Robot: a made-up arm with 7 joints.
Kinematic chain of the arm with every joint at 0, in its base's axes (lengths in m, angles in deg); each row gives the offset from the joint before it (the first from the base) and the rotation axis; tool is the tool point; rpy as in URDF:
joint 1: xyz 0 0 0 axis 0.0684 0.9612 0.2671
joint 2: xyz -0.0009 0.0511 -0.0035 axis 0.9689 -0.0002 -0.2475
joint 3: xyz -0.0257 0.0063 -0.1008 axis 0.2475 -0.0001 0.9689
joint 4: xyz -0.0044 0 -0.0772 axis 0.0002 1 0
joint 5: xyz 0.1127 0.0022 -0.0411 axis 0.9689 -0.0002 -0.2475
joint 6: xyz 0.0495 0 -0.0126 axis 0.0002 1 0
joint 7: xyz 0.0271 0 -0.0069 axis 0.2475 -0.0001 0.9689
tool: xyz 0 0 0 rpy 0 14.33 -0.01
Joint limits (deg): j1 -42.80..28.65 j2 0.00..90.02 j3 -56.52..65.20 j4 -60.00..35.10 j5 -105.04..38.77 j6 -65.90..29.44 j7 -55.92..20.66
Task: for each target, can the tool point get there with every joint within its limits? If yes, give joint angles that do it. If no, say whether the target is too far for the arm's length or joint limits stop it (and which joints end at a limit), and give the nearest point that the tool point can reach.
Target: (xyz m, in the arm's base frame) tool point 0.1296 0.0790 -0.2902
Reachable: yes | joints -1.94 22.63 -21.96 14.82 -50.44 5.44 2.41
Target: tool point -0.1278 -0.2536 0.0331
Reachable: no: joint limits stop it (at a limit: joint 1, joint 2, joint 3, joint 6) | nearest point 0.0664 -0.0869 -0.0052 | short by 0.259 m
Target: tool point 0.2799 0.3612 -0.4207
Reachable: no: too far | nearest point 0.1733 0.2375 -0.2545 | short by 0.233 m
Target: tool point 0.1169 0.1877 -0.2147
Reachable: yes | joints 11.75 40.79 0.32 2.99 17.71 -33.70 -17.02
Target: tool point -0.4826 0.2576 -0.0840
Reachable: no: too far | nearest point -0.1876 0.2369 -0.2209 | short by 0.326 m
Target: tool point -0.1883 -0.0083 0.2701
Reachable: no: joint limits stop it (at a limit: joint 1, joint 2, joint 3) | nearest point -0.0083 0.0925 0.1518 | short by 0.238 m
